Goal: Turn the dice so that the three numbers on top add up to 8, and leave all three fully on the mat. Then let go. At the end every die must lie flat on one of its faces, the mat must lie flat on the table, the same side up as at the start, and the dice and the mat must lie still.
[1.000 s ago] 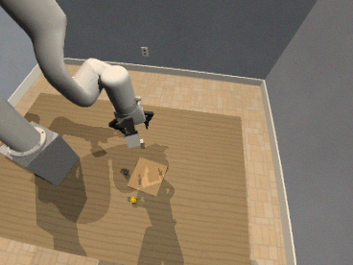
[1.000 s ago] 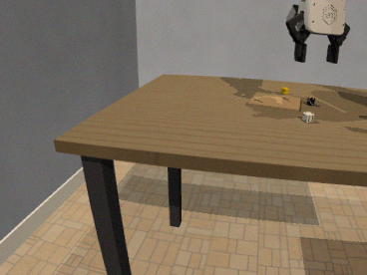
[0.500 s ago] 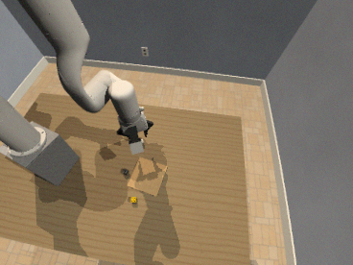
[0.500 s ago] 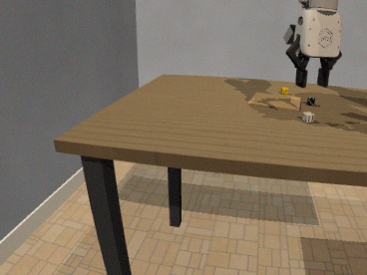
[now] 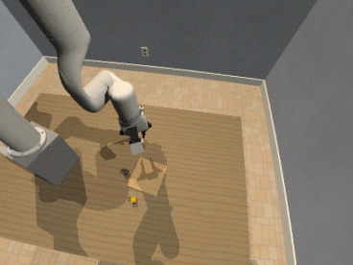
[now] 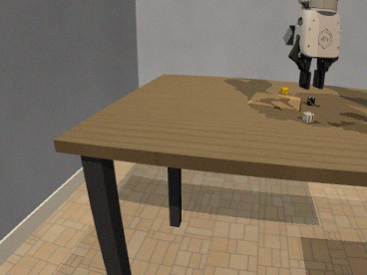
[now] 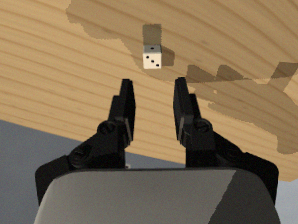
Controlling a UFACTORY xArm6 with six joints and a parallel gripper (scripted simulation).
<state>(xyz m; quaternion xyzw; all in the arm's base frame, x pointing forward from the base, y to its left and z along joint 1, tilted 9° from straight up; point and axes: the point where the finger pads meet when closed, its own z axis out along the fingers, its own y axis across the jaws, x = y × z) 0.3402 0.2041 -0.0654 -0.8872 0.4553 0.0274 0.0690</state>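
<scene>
The white die is 90 mm below my hand and 10 mm to the left of it. Round my hand: black die (150 mm to the right, 90 mm below, 20 mm behind); tan mat (140 mm to the right, 100 mm below, 90 mm ahead); yellow die (250 mm to the right, 90 mm below, 70 mm ahead).
</scene>
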